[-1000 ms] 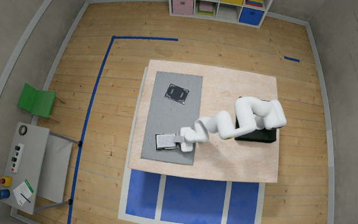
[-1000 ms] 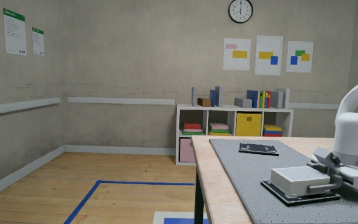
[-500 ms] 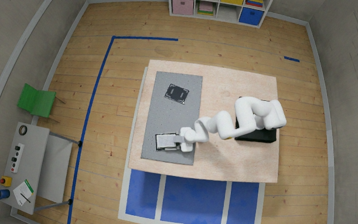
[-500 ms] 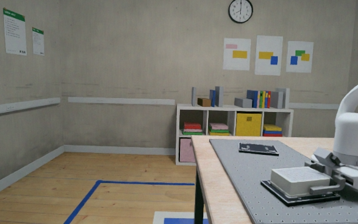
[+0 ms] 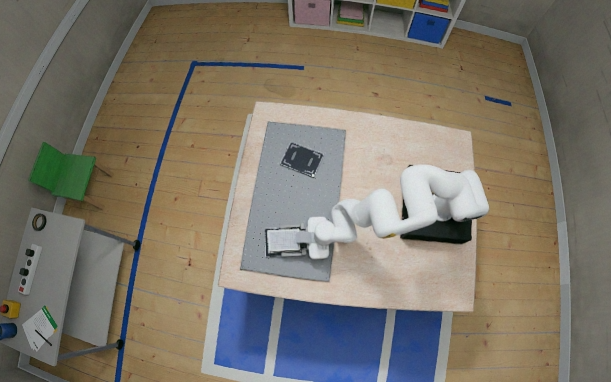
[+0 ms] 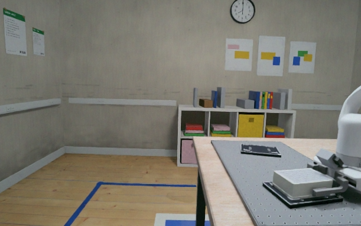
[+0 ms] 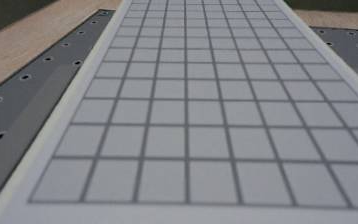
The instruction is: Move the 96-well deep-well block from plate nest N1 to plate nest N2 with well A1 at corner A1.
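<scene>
The white 96-well deep-well block lies 10 mm ahead of my hand.
</scene>
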